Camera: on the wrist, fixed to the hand. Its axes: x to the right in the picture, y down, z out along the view.
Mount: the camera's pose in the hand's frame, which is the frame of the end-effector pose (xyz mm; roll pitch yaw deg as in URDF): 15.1 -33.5 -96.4 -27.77 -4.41 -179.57
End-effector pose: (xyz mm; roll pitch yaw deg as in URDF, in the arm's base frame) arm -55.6 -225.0 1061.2 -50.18 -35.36 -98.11
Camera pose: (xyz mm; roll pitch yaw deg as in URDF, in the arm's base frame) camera -154.8 -244.3 1040.6 20.38 32.15 78.22
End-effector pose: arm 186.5 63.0 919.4 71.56 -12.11 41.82
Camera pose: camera 153.3 141.8 861.7 -98.43 11.09 -133.78
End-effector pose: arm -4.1 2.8 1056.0 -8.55 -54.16 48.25
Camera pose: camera 86.0 32.4 1015.3 -19.49 49.73 -132.11
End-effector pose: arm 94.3 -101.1 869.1 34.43 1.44 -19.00
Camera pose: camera 115.0 -79.8 770.3 -62.34 -4.83 163.86
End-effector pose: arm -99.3 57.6 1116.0 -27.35 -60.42 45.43
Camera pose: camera 1.5 54.5 1094.5 -2.93 56.27 -137.53
